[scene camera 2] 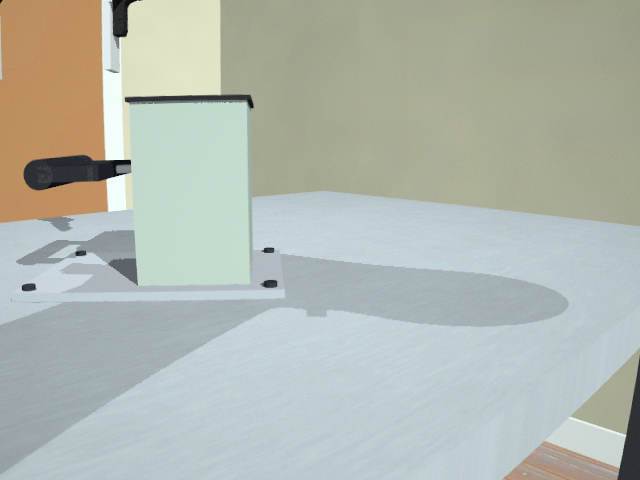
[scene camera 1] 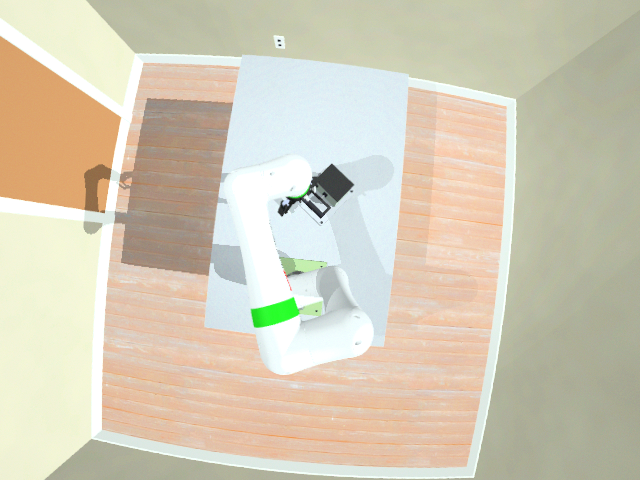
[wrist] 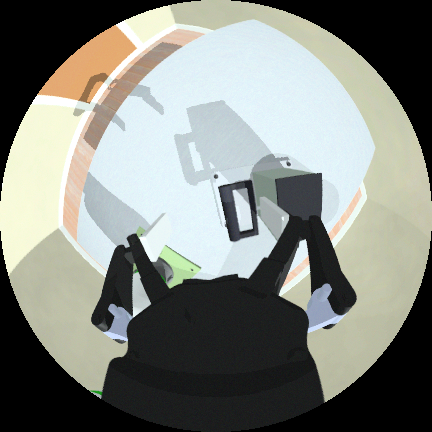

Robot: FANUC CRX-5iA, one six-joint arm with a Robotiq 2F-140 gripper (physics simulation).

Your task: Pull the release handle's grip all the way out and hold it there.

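Note:
The release handle's grip, a black rectangular loop [scene camera 1: 321, 199] [scene camera 2: 62, 169] [wrist: 231, 215], sticks out sideways from a pale green housing with a dark top [scene camera 1: 334, 183] [scene camera 2: 191, 191] [wrist: 300, 195]. In scene camera 2 a short light piece shows between grip and housing. My gripper [wrist: 213, 214] is wide open and empty. In the wrist view its right pad overlaps the housing's near side, and its left pad is well left of the grip. In scene camera 2 one pale finger pad [scene camera 2: 111, 51] hangs above the grip's level, apart from it; the arm partly hides the gripper in scene camera 1.
The housing stands on a bolted base plate [scene camera 2: 155, 296] on the pale table [scene camera 1: 320, 113] [scene camera 2: 413, 372] [wrist: 280, 100]. The white arm [scene camera 1: 258, 248] reaches over the table's left part. Light green plates [scene camera 1: 310, 265] [wrist: 182, 265] lie near the arm's base.

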